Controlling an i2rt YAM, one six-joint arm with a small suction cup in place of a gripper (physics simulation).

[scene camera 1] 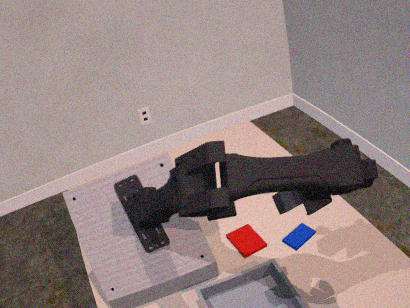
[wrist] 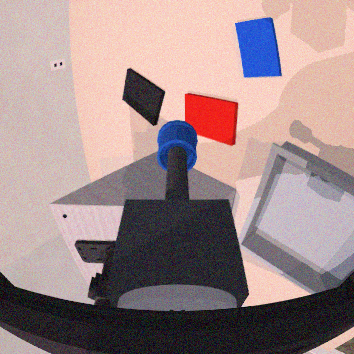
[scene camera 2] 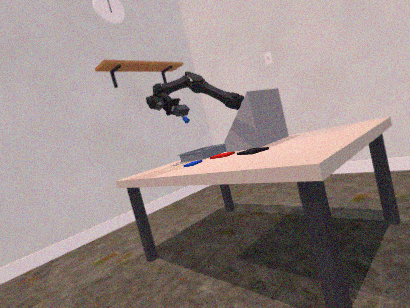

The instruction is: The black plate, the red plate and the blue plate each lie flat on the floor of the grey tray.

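Scene:
My suction cup (scene camera 1: pixel 285 201) carries nothing and is 24 cm from the middle of a blue plate (wrist: pixel 257 42), above it. On the table: a red plate (scene camera 1: pixel 245 239) and a grey tray (scene camera 1: pixel 267 277).

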